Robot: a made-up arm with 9 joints. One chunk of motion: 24 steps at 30 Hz.
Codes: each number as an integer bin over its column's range. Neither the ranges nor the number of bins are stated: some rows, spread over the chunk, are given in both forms.
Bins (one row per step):
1: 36 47 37 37 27 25 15 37 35
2: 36 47 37 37 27 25 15 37 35
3: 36 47 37 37 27 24 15 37 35
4: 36 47 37 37 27 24 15 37 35
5: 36 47 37 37 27 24 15 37 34
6: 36 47 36 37 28 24 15 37 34
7: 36 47 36 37 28 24 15 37 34
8: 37 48 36 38 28 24 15 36 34
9: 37 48 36 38 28 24 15 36 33
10: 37 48 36 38 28 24 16 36 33
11: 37 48 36 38 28 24 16 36 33
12: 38 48 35 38 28 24 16 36 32
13: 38 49 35 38 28 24 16 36 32
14: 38 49 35 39 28 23 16 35 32
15: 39 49 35 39 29 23 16 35 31
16: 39 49 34 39 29 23 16 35 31
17: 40 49 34 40 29 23 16 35 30
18: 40 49 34 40 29 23 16 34 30
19: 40 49 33 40 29 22 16 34 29
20: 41 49 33 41 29 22 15 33 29
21: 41 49 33 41 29 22 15 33 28
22: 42 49 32 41 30 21 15 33 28
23: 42 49 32 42 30 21 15 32 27
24: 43 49 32 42 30 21 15 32 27
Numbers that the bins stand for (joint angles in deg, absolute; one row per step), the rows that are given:
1: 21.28 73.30 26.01 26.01 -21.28 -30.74 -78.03 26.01 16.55
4: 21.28 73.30 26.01 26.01 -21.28 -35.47 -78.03 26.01 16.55
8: 26.01 78.03 21.28 30.74 -16.55 -35.47 -78.03 21.28 11.82
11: 26.01 78.03 21.28 30.74 -16.55 -35.47 -73.30 21.28 7.09
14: 30.74 82.76 16.55 35.47 -16.55 -40.20 -73.30 16.55 2.36
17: 40.20 82.76 11.82 40.20 -11.82 -40.20 -73.30 16.55 -7.09
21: 44.93 82.76 7.09 44.93 -11.82 -44.93 -78.03 7.09 -16.55
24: 54.39 82.76 2.36 49.66 -7.09 -49.66 -78.03 2.36 -21.28
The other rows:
2: 21.28 73.30 26.01 26.01 -21.28 -30.74 -78.03 26.01 16.55
3: 21.28 73.30 26.01 26.01 -21.28 -35.47 -78.03 26.01 16.55
5: 21.28 73.30 26.01 26.01 -21.28 -35.47 -78.03 26.01 11.82
6: 21.28 73.30 21.28 26.01 -16.55 -35.47 -78.03 26.01 11.82
7: 21.28 73.30 21.28 26.01 -16.55 -35.47 -78.03 26.01 11.82
9: 26.01 78.03 21.28 30.74 -16.55 -35.47 -78.03 21.28 7.09
10: 26.01 78.03 21.28 30.74 -16.55 -35.47 -73.30 21.28 7.09
12: 30.74 78.03 16.55 30.74 -16.55 -35.47 -73.30 21.28 2.36
13: 30.74 82.76 16.55 30.74 -16.55 -35.47 -73.30 21.28 2.36
15: 35.47 82.76 16.55 35.47 -11.82 -40.20 -73.30 16.55 -2.36
16: 35.47 82.76 11.82 35.47 -11.82 -40.20 -73.30 16.55 -2.36
18: 40.20 82.76 11.82 40.20 -11.82 -40.20 -73.30 11.82 -7.09
19: 40.20 82.76 7.09 40.20 -11.82 -44.93 -73.30 11.82 -11.82
20: 44.93 82.76 7.09 44.93 -11.82 -44.93 -78.03 7.09 -11.82
22: 49.66 82.76 2.36 44.93 -7.09 -49.66 -78.03 7.09 -16.55
23: 49.66 82.76 2.36 49.66 -7.09 -49.66 -78.03 2.36 -21.28

